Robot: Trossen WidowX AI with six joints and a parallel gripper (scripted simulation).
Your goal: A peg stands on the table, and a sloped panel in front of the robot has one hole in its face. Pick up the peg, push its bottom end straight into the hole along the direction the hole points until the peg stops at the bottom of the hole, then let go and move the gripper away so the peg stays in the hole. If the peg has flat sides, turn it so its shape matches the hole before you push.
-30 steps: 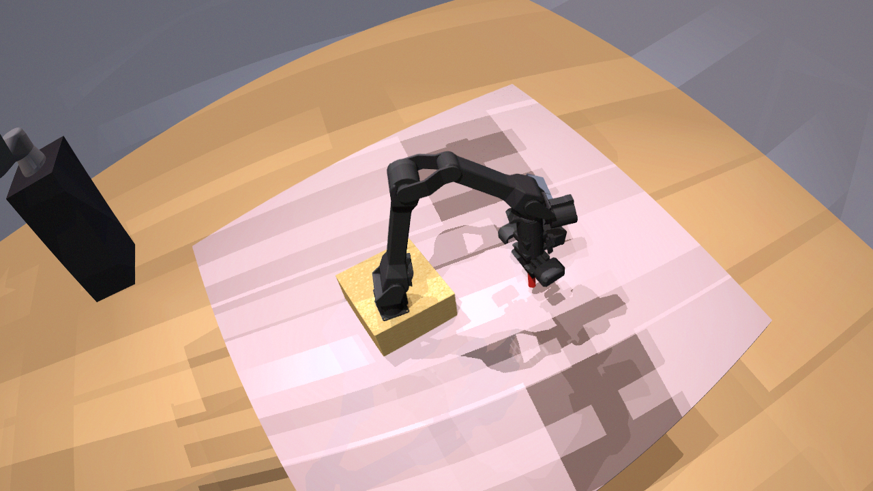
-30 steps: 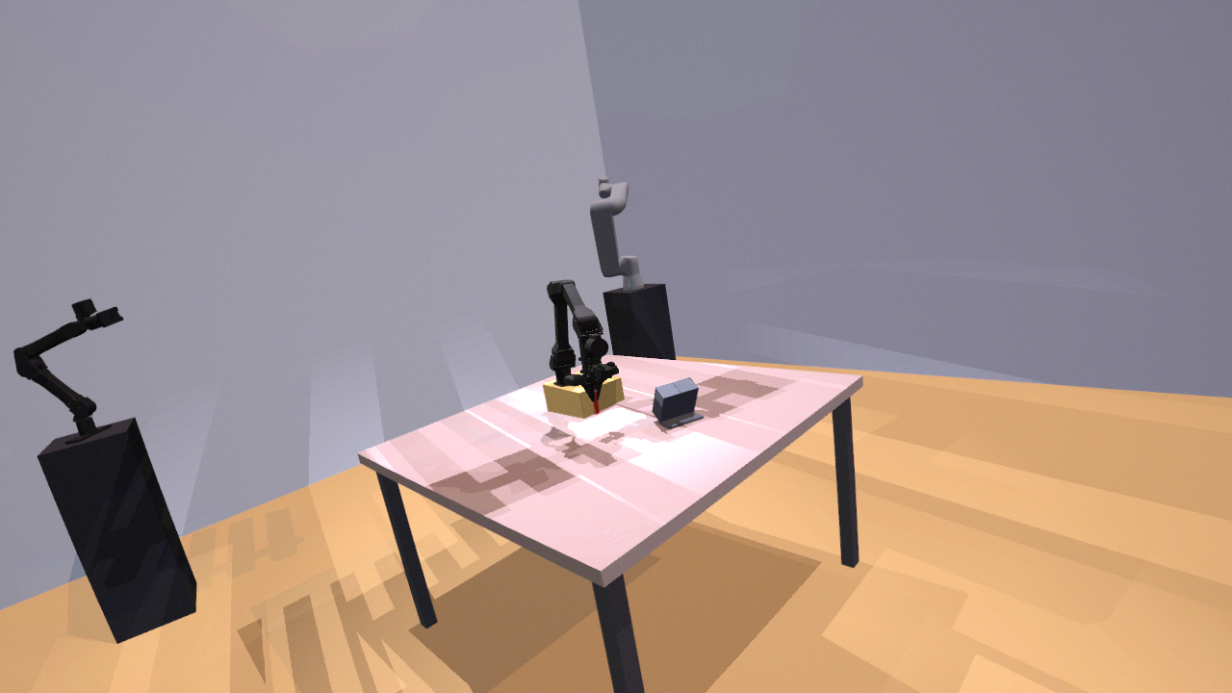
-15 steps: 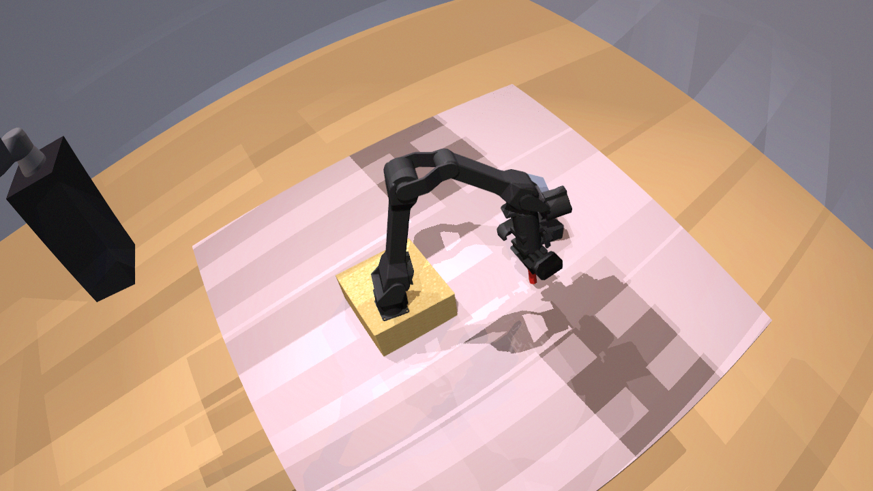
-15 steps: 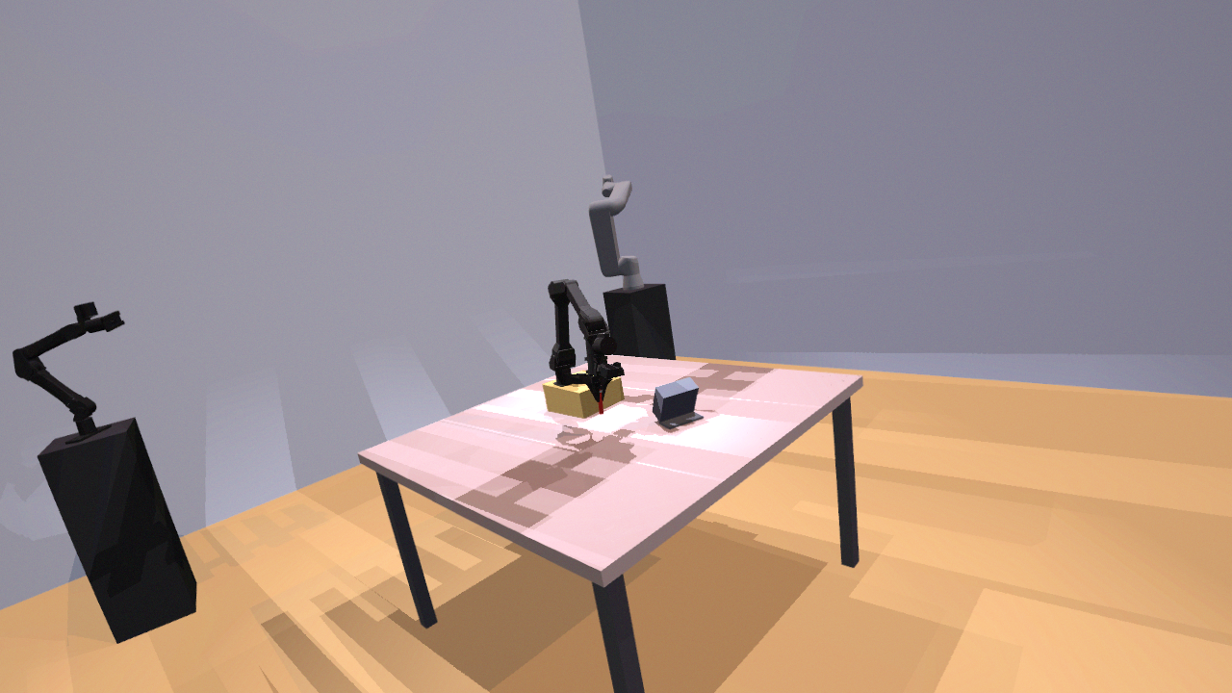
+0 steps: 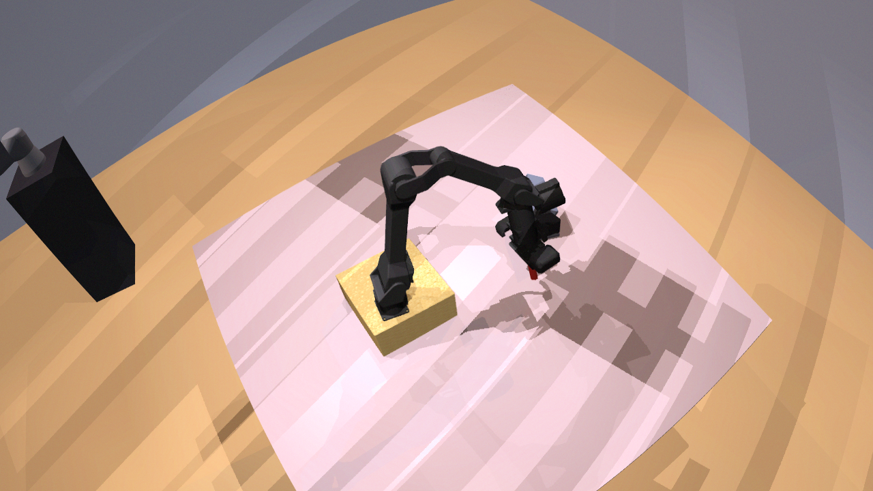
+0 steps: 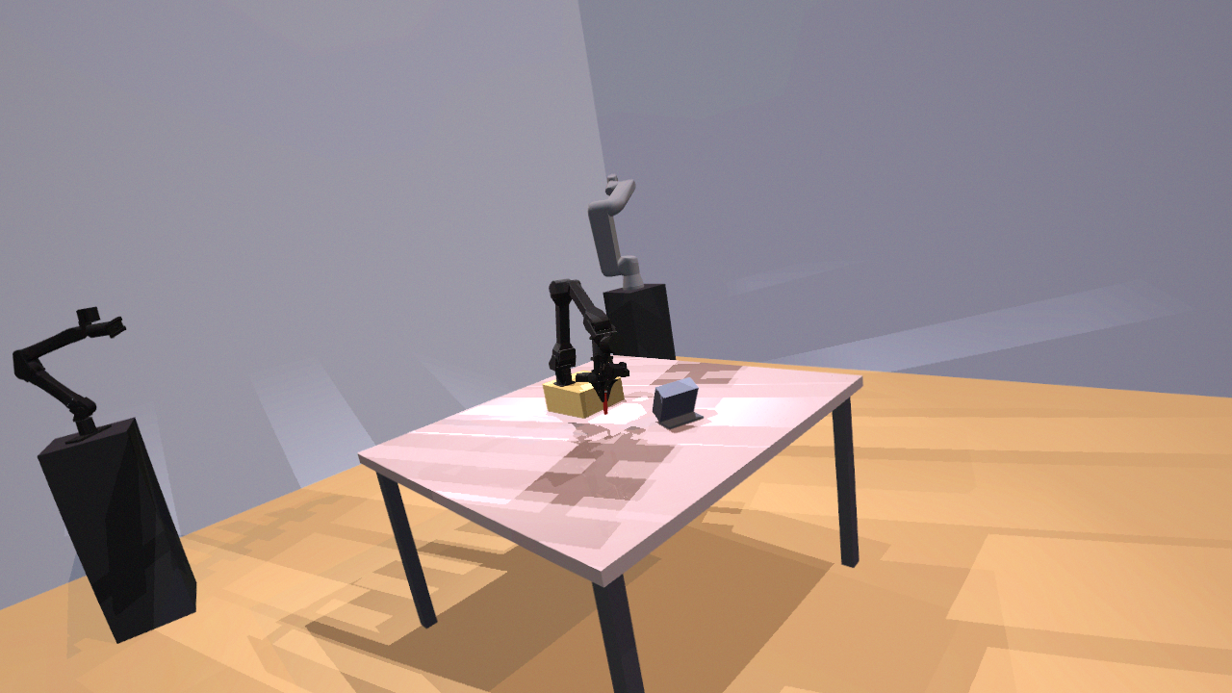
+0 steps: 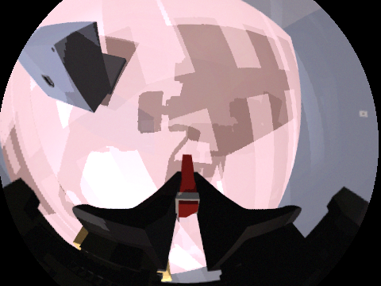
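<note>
The grey sloped panel is 11 cm ahead of my gripper tip, 20 cm to the left of it and 4 cm below it. Round my gripper tip: red peg (2 cm above).
</note>
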